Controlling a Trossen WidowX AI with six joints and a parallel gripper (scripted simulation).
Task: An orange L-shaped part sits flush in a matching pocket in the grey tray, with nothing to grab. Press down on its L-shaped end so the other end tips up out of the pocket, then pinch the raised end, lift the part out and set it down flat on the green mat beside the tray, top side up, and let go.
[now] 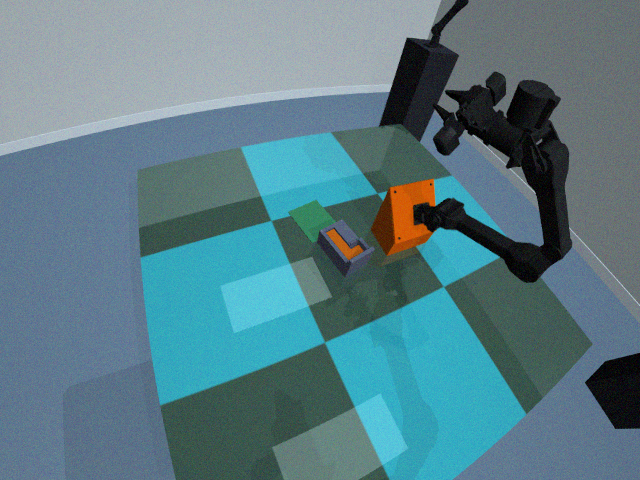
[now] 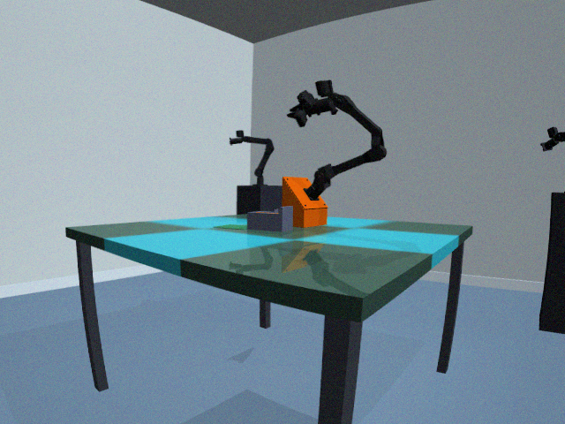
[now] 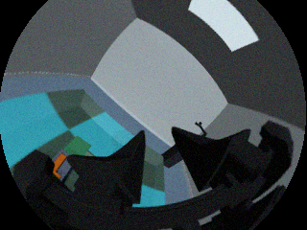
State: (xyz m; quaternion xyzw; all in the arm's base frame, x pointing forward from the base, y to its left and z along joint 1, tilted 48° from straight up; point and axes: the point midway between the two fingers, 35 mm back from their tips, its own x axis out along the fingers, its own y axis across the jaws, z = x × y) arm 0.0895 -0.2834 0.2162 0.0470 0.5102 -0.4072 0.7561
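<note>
My gripper tip is 44 cm above the orange L-shaped part, 16 cm short of it and 6 cm to the right of it. Also, from my gripper tip: green mat (50 cm below, 20 cm ahead, 10 cm to the right).
</note>
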